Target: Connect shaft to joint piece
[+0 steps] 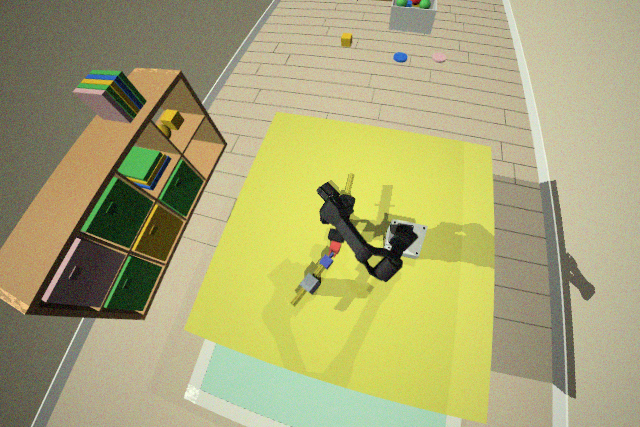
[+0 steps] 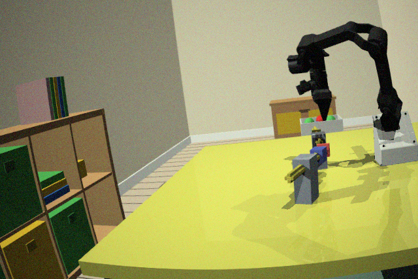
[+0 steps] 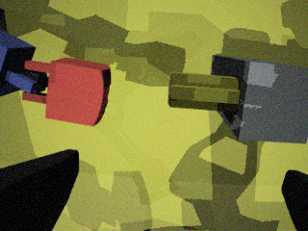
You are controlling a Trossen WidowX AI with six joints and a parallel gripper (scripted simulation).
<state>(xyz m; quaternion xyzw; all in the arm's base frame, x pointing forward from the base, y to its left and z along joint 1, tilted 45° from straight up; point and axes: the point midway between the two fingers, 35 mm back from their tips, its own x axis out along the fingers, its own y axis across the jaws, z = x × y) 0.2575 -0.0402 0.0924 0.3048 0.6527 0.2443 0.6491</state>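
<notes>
Right now my gripper tip is 2 cm short of the red joint piece, 8 cm to the right of it and 9 cm above it.
</notes>
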